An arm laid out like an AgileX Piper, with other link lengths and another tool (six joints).
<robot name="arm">
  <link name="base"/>
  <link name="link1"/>
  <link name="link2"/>
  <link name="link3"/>
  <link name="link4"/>
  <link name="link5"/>
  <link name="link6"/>
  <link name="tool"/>
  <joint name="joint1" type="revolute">
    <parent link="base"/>
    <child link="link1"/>
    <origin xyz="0 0 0.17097" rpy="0 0 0"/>
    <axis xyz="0 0 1"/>
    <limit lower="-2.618" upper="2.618"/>
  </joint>
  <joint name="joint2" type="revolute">
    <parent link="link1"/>
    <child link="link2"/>
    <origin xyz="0 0 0" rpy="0 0 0"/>
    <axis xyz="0 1 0"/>
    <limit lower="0" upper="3.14"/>
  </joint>
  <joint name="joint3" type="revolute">
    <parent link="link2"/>
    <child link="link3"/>
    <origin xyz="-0.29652 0 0.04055" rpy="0 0 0"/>
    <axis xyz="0 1 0"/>
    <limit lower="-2.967" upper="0"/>
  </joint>
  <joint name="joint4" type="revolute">
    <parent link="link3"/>
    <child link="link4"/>
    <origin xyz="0.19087 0 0.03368" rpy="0 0 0"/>
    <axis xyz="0.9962 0 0.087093"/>
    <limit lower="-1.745" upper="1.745"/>
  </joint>
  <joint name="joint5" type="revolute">
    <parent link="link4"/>
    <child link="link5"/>
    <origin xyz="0 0 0" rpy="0 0 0"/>
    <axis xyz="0 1 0"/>
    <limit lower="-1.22" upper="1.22"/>
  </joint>
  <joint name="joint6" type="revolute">
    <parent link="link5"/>
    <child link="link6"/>
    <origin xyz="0.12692 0 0.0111" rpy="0 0 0"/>
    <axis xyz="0.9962 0 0.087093"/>
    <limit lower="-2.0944" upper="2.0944"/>
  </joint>
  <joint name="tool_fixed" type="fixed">
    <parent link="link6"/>
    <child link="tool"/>
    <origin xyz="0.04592 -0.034 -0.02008" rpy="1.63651 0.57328 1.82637"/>
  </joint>
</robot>
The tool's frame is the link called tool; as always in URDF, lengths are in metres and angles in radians.
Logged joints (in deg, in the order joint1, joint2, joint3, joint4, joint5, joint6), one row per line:
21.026 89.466 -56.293 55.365 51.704 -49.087
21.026 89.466 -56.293 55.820 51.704 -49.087
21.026 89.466 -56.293 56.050 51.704 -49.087
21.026 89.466 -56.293 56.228 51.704 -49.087
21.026 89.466 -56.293 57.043 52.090 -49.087
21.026 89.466 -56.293 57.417 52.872 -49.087
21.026 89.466 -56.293 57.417 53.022 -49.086
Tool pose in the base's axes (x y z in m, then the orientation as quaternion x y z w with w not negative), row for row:
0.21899 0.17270 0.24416 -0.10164 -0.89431 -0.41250 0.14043
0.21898 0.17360 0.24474 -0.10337 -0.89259 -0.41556 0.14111
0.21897 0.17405 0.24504 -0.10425 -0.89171 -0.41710 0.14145
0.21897 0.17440 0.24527 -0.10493 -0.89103 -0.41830 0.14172
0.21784 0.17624 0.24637 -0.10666 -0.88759 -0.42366 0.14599
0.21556 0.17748 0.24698 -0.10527 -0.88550 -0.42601 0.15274
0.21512 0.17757 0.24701 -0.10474 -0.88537 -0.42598 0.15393
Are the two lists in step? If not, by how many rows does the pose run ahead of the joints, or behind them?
They are in step.
